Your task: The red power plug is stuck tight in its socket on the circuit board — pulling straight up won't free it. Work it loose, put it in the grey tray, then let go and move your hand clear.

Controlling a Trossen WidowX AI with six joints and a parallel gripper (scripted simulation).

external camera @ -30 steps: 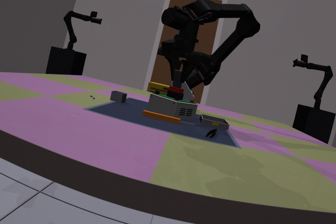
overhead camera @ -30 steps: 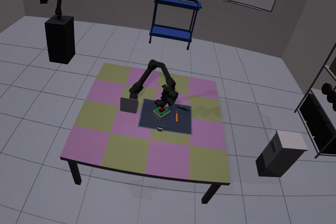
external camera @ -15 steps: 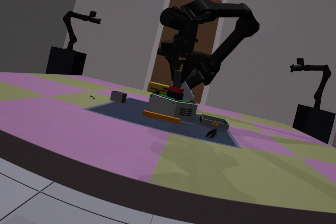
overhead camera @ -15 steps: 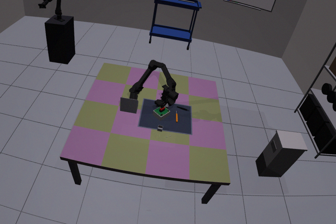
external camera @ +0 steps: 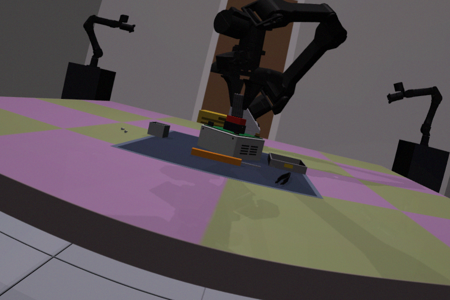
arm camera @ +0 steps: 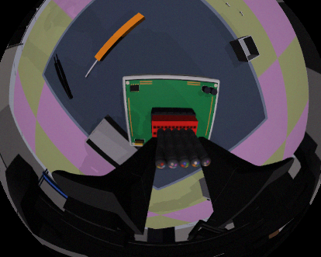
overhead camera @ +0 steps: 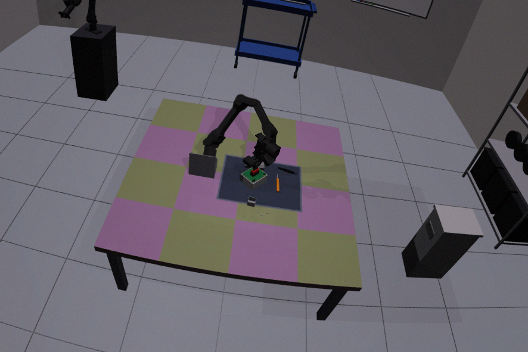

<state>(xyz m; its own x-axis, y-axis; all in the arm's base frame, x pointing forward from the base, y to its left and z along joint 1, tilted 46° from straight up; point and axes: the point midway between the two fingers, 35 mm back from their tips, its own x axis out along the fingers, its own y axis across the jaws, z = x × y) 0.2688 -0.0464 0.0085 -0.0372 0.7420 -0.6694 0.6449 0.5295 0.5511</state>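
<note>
My gripper tip is now 20 mm above the red power plug. The rest, counted from my gripper tip: dark mat: 110 mm below, 50 mm ahead.
</note>
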